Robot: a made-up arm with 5 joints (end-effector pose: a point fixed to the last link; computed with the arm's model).
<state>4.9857 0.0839 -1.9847 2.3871 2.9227</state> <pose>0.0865 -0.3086 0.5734 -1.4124 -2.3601 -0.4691</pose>
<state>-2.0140 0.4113 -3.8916 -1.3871 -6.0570</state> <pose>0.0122 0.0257 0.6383 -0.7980 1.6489 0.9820</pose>
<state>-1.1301 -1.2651 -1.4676 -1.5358 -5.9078</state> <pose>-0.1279 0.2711 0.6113 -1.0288 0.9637 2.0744</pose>
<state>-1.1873 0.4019 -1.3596 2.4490 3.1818</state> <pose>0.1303 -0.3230 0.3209 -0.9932 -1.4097 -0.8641</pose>
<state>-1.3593 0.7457 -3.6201 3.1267 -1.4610</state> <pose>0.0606 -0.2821 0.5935 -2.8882 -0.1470 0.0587</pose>
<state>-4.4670 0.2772 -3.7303 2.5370 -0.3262</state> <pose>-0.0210 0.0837 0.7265 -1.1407 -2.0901 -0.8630</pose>
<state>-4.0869 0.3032 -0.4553 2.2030 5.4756</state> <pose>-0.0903 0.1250 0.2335 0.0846 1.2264 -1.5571</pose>
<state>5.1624 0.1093 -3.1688 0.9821 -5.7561</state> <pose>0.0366 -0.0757 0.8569 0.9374 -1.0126 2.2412</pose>
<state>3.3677 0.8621 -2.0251 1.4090 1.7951</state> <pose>-0.5411 -0.1245 0.2526 2.1157 2.1195 0.3136</pose>
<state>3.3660 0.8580 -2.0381 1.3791 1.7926</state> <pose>-0.5450 -0.1244 0.2598 2.1361 2.1417 0.2555</pose>
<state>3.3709 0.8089 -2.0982 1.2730 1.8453</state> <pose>-0.5550 -0.1295 0.3110 -2.2650 -2.1649 0.0220</pose>
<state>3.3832 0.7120 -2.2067 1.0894 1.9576</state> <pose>-0.5550 -0.1368 0.4141 -2.2017 -1.9032 0.5328</pose>
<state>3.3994 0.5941 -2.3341 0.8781 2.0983</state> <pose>-0.5231 -0.1379 0.5400 -2.0657 -1.5722 1.1027</pose>
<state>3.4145 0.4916 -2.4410 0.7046 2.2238</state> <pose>-0.4689 -0.1312 0.6412 -1.8960 -1.2842 1.5585</pose>
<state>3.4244 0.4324 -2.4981 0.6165 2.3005</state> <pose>-0.4287 -0.1246 0.6919 -1.7879 -1.1258 1.7979</pose>
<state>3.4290 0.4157 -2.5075 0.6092 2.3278</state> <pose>-0.4183 -0.1237 0.7023 -1.7804 -1.0931 1.8467</pose>
